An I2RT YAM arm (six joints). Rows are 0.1 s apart.
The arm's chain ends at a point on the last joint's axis. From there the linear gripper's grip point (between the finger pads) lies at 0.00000 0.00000 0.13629 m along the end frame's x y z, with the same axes.
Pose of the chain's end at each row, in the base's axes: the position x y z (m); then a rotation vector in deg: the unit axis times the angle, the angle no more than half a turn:
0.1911 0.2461 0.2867 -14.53 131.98 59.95
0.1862 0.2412 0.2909 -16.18 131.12 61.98
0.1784 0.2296 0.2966 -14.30 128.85 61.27
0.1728 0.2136 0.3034 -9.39 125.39 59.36
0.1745 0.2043 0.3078 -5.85 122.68 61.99
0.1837 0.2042 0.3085 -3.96 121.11 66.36
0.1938 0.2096 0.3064 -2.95 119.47 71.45
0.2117 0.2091 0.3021 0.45 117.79 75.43
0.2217 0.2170 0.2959 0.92 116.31 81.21
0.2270 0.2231 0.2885 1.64 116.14 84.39
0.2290 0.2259 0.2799 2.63 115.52 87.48
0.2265 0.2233 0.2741 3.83 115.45 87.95
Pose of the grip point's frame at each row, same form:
0.2505 0.3465 0.2163 -14.53 131.98 59.95
0.2431 0.3448 0.2230 -16.18 131.12 61.98
0.2410 0.3320 0.2321 -14.30 128.85 61.27
0.2465 0.3117 0.2441 -9.39 125.39 59.36
0.2519 0.3034 0.2553 -5.85 122.68 61.99
0.2601 0.3069 0.2618 -3.96 121.11 66.36
0.2676 0.3169 0.2662 -2.95 119.47 71.45
0.2861 0.3180 0.2678 0.45 117.79 75.43
0.2916 0.3307 0.2685 0.92 116.31 81.21
0.2941 0.3391 0.2638 1.64 116.14 84.39
0.2941 0.3437 0.2587 2.63 115.52 87.48
0.2923 0.3408 0.2533 3.83 115.45 87.95

